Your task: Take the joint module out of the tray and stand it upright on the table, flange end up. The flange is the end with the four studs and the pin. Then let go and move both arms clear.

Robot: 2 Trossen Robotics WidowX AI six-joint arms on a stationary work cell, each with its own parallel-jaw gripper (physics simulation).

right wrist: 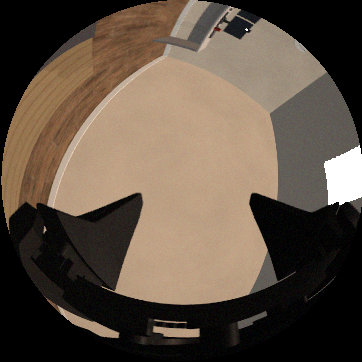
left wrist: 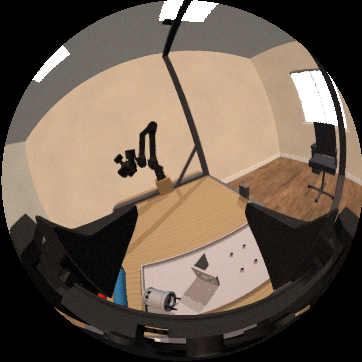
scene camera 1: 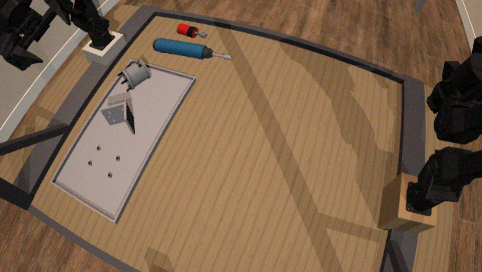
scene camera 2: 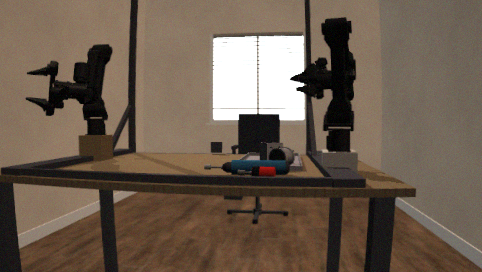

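Note:
The grey joint module [scene camera 1: 137, 75] [left wrist: 159, 299] lies on its side in the pale tray [scene camera 1: 150, 110] [left wrist: 170, 272], at the tray's upper end in scene camera 1. Its studded flange end faces lower left there, and right in the left wrist view. In scene camera 2 the module [scene camera 2: 285, 153] shows behind the blue tool. My left gripper [left wrist: 192, 210] [scene camera 2: 295, 84] is open and empty, high above the table and apart from the module. My right gripper [right wrist: 198, 198] [scene camera 2: 27, 86] is open and empty, raised on the far side of the table and facing the wall.
An angled grey bracket [scene camera 1: 117, 113] [left wrist: 206, 276] stands in the tray beside the module, with several small nuts farther along. A blue tool [scene camera 1: 180, 48] [scene camera 2: 257, 166] [left wrist: 120, 290] and a red tool [scene camera 1: 185, 30] [scene camera 2: 267, 171] lie beyond the tray's upper end. Dark frame rails edge the table.

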